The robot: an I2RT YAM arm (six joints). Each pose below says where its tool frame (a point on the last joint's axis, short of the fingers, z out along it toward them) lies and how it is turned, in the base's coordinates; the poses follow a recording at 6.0 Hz.
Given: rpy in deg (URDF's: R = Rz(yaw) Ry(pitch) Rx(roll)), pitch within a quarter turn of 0, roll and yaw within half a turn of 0; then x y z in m.
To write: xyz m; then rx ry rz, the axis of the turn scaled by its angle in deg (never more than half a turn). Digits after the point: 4 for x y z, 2 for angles.
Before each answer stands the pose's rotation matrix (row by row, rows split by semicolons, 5 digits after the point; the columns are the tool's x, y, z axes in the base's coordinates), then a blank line. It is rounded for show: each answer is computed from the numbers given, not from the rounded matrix.
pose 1, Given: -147.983 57.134 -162.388 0.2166 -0.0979 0.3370
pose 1, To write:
-0.51724 0.16789 0.83921; -0.16420 0.94289 -0.28984; -0.83994 -0.28771 -0.46013

0.2166 -0.0979 0.3370 0.15 118.85 -23.50
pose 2, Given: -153.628 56.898 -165.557 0.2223 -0.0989 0.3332
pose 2, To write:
-0.52887 0.13688 0.83759; -0.13621 0.96042 -0.24297; -0.83770 -0.24259 -0.48929

0.2223 -0.0989 0.3332 0.03 120.34 -19.62
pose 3, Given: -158.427 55.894 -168.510 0.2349 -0.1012 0.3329
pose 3, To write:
-0.54949 0.11310 0.82781; -0.11169 0.97196 -0.20694; -0.82800 -0.20617 -0.52145

0.2349 -0.1012 0.3329 0.06 122.21 -16.59
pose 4, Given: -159.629 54.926 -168.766 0.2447 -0.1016 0.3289
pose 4, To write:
-0.56362 0.09680 0.82034; -0.11195 0.97500 -0.19196; -0.81841 -0.20003 -0.53870

0.2447 -0.1016 0.3289 -0.61 123.31 -15.71
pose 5, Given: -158.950 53.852 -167.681 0.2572 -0.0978 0.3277
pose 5, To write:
-0.57629 0.08424 0.81289; -0.12585 0.97366 -0.19013; -0.80750 -0.21187 -0.55051

0.2572 -0.0978 0.3277 -1.67 124.16 -16.10
